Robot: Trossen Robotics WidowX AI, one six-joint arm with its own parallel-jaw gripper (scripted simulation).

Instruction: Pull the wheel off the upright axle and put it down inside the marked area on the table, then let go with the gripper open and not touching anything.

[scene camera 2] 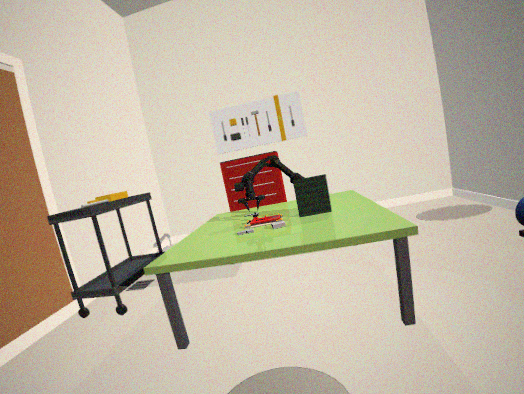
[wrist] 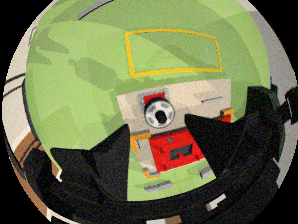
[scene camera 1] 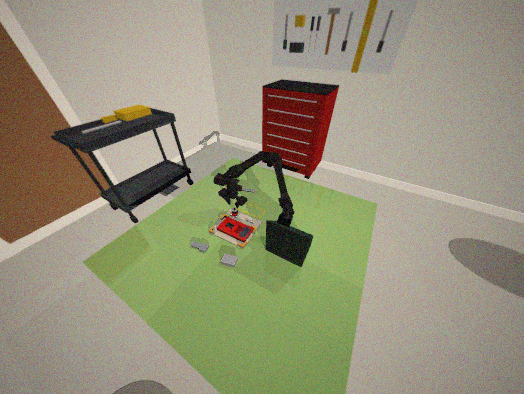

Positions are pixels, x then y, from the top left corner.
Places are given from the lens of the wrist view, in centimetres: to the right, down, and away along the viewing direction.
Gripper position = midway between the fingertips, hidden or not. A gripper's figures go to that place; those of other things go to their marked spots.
gripper (wrist: 157, 123): 1, 1, 10
red fixture (wrist: 171, 149): 4, 7, 18
